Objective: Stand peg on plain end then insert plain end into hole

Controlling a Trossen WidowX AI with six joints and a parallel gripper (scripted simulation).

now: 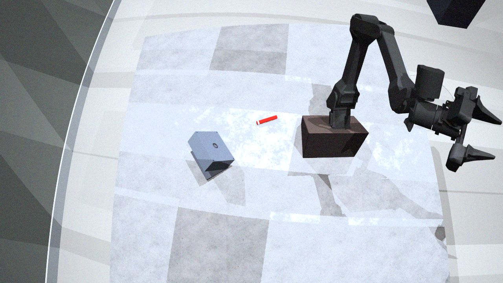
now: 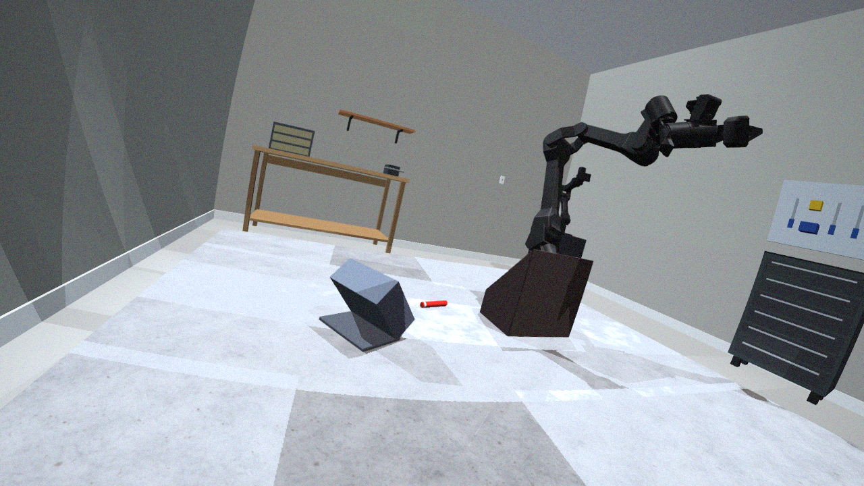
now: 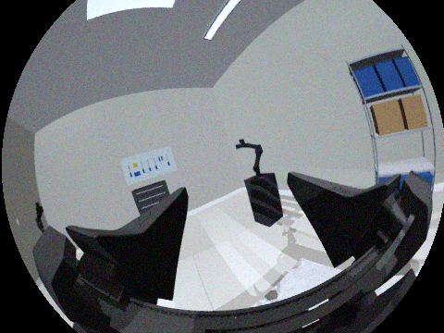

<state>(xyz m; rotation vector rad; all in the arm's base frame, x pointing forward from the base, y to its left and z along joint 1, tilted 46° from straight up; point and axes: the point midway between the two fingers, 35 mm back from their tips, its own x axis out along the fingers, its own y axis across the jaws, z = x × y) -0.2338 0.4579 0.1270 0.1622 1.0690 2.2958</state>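
The red peg lies 58 cm below my gripper tip, 52 cm ahead of it and 34 cm to the right of it. The rest, counted from my gripper tip: sloped panel 70 cm ahead, 53 cm below, 20 cm to the right.
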